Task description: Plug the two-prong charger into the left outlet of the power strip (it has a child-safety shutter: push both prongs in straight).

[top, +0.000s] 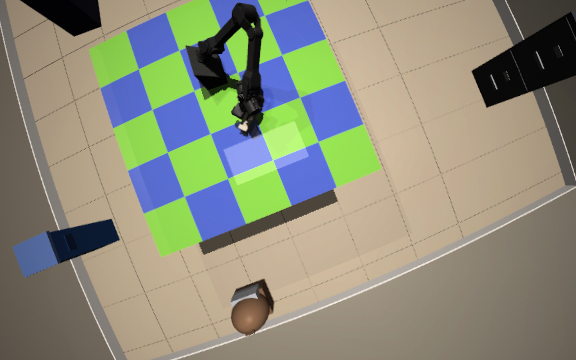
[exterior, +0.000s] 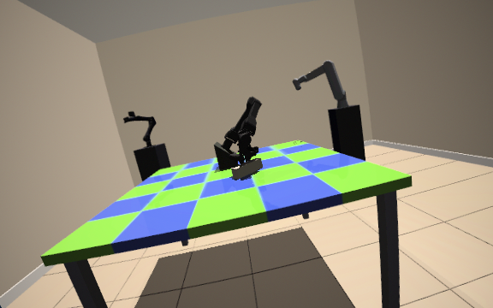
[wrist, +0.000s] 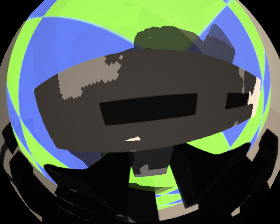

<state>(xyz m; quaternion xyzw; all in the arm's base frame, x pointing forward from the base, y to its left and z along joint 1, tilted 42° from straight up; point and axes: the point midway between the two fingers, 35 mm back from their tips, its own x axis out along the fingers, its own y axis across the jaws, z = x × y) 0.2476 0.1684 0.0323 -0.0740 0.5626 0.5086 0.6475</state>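
Now: the two-prong charger 1 cm ahead of my gripper tip, 1 cm to the left of it and 1 cm above it.
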